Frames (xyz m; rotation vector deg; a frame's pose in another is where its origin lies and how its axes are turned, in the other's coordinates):
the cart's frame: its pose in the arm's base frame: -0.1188 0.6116 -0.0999 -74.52 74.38 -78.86
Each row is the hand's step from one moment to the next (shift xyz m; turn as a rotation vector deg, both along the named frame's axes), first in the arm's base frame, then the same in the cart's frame.
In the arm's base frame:
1: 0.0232 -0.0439 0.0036 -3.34 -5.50 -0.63
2: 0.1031 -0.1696 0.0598 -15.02 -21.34 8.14
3: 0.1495 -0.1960 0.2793 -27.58 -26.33 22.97
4: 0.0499 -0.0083 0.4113 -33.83 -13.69 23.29
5: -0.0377 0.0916 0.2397 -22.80 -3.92 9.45
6: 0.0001 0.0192 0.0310 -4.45 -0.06 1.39
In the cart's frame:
1: 0.0406 0.0003 0.0288 5.74 1.63 -2.49
2: 0.1616 -0.0454 0.1217 24.04 -3.97 -12.39
3: 0.2126 -0.2627 0.1568 32.67 -16.91 -25.07
4: 0.0600 -0.4094 0.0235 21.12 -18.36 -33.04
5: -0.0511 -0.2456 -0.0658 8.14 -6.90 -22.60
6: -0.0145 -0.0332 -0.0046 0.83 -0.99 -4.48

